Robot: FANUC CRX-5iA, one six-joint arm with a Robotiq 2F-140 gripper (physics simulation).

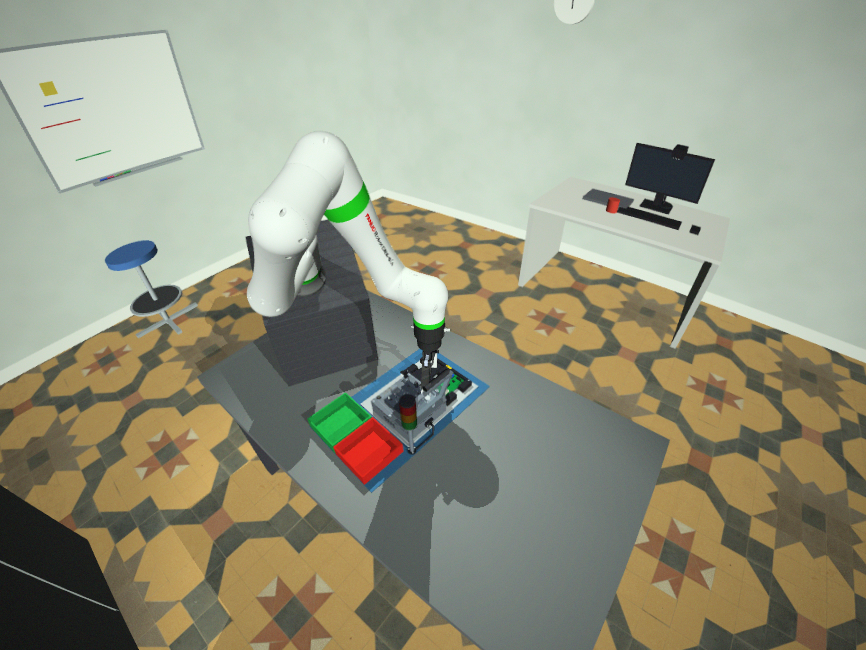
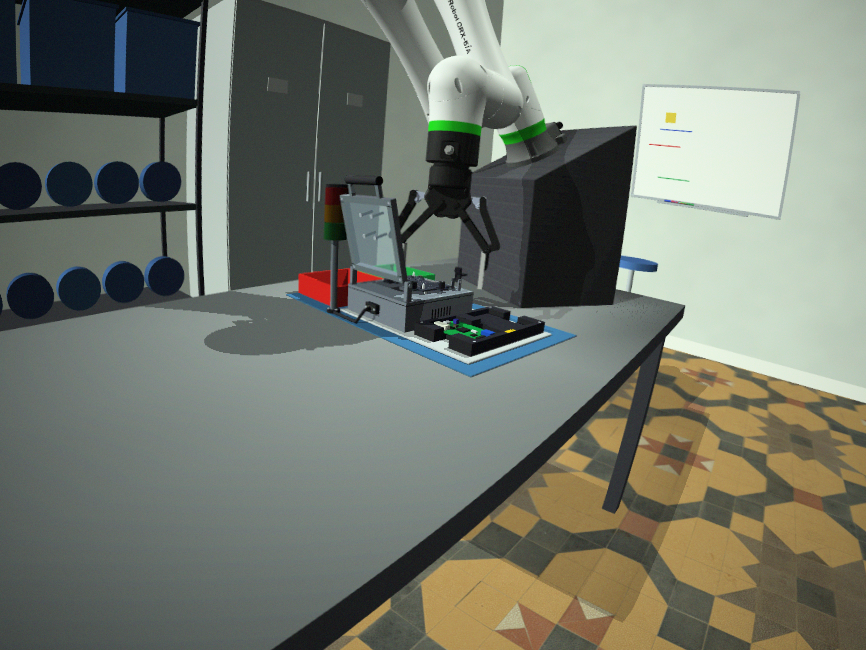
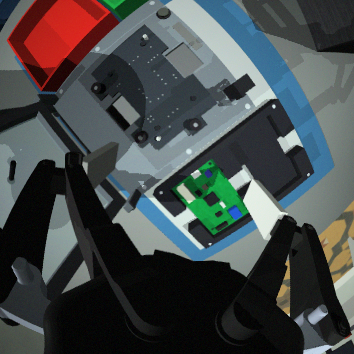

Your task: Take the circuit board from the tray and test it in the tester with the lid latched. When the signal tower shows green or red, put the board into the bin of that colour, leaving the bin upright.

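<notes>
The green circuit board lies flat in one side of the black tray. The grey tester stands beside the tray, its clear lid raised and its board place uncovered. The signal tower has red, amber and green segments; none looks brightly lit. The green bin and red bin stand upright. My gripper is wide open and empty, above the tester and tray area.
The raised lid stands close to one of my fingers. A blue mat lies under the tray and tester on the grey table. The dark robot pedestal stands behind. A cable runs from the tester.
</notes>
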